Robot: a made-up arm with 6 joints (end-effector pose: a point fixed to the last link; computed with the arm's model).
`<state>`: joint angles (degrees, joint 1 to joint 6).
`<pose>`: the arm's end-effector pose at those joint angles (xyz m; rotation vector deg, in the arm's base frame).
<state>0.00 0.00 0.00 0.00 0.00 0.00</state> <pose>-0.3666 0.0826 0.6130 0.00 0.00 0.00</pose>
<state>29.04 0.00 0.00 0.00 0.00 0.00</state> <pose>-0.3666 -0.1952 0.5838 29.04 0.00 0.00</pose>
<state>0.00 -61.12 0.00 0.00 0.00 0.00</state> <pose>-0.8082 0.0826 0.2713 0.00 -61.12 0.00</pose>
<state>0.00 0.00 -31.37 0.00 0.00 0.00</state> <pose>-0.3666 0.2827 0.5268 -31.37 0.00 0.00</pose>
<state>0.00 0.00 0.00 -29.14 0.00 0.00</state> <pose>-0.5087 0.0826 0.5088 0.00 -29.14 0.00</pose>
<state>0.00 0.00 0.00 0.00 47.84 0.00</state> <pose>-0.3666 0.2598 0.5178 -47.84 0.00 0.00</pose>
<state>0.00 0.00 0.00 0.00 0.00 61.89</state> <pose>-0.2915 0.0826 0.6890 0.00 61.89 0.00</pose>
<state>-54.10 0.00 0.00 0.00 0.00 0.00</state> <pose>-0.3666 0.4947 0.3182 -54.10 0.00 0.00</pose>
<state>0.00 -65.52 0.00 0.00 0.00 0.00</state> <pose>-0.8223 0.0826 0.2315 0.00 -65.52 0.00</pose>
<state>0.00 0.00 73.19 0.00 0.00 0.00</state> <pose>-0.3666 -0.3377 0.3802 73.19 0.00 0.00</pose>
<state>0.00 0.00 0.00 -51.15 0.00 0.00</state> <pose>-0.5719 0.0826 0.3910 0.00 -51.15 0.00</pose>
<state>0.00 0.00 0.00 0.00 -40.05 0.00</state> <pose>-0.3666 -0.0809 0.5670 40.05 0.00 0.00</pose>
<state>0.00 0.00 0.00 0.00 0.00 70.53</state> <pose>-0.2761 0.0826 0.6917 0.00 70.53 0.00</pose>
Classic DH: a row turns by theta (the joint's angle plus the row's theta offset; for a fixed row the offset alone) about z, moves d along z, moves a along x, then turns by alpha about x. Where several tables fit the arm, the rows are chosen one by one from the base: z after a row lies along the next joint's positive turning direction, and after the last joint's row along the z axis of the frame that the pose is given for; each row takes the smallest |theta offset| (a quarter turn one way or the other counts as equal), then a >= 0, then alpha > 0; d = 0 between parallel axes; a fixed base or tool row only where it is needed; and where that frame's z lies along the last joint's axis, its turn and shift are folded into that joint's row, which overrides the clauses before.
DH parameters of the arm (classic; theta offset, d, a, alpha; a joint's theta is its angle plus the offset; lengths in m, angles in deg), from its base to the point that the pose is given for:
base (fixed): 90 0.0621 0 90
joint 1: 90 -0.298 0.0061 90
joint 2: 0 0.0292 0.1454 -90
joint 3: 0 0.0607 0.0739 90
joint 4: 0 0.0347 0.0782 90
joint 5: 0 0.0284 0.2227 -90
joint 6: -90 0.0187 0.1009 -90
tool (fixed): 180 0.0246 0 0

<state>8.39 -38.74 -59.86 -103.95 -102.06 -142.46</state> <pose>-0.4868 0.0230 0.2885 -119.10 95.99 -42.53</pose>
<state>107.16 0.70 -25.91 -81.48 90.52 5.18</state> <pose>-0.3129 -0.0669 0.3262 -3.80 -1.77 -80.91</pose>
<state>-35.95 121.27 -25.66 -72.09 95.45 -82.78</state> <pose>-0.2095 0.1235 -0.0794 -47.92 -10.56 116.34</pose>
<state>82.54 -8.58 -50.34 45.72 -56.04 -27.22</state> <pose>-0.2474 -0.4248 0.3105 78.78 20.45 -35.11</pose>
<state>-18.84 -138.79 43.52 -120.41 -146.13 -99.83</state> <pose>-0.4614 -0.0518 0.0294 -45.04 -62.05 -107.40</pose>
